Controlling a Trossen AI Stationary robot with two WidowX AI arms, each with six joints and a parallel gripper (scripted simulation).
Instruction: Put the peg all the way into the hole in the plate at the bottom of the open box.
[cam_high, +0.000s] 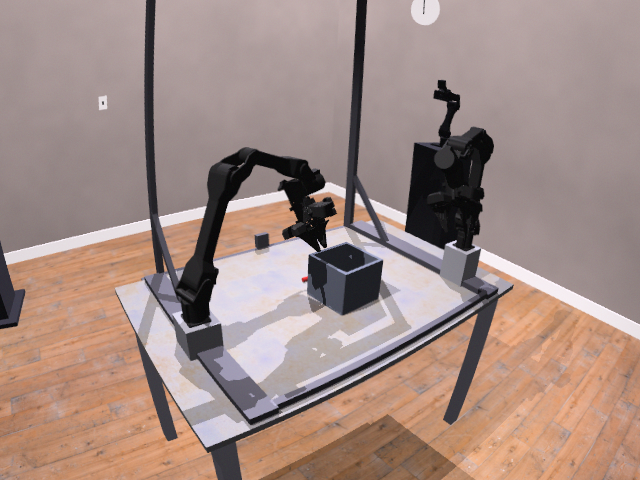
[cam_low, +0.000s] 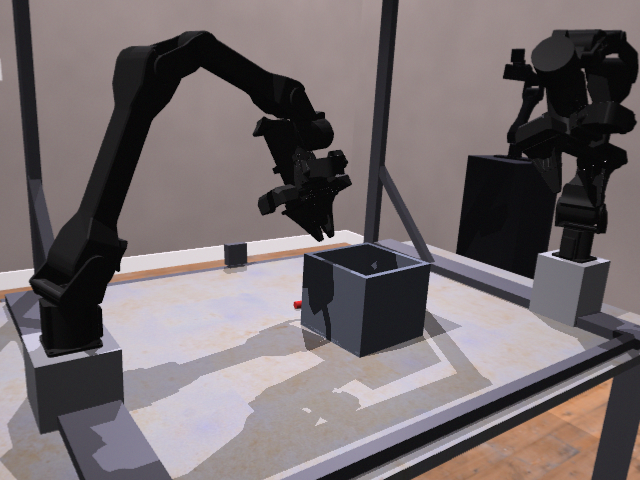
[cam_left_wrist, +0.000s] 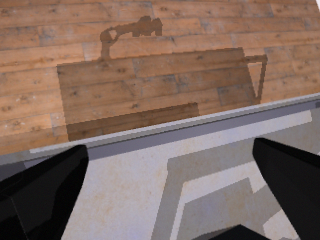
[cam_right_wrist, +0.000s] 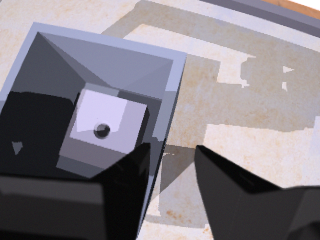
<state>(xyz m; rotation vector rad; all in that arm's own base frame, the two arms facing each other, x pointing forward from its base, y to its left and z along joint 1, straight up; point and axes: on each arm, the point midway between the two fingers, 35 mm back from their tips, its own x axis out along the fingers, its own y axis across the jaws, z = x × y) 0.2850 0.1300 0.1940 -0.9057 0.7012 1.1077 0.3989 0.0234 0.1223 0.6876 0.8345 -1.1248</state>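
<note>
Now: right hand 13 cm past the red peg, 6 cm to the right of it and 20 cm above it. Round my right hand: plate (1 cm ahead, 10 cm to the left, 17 cm below).
</note>
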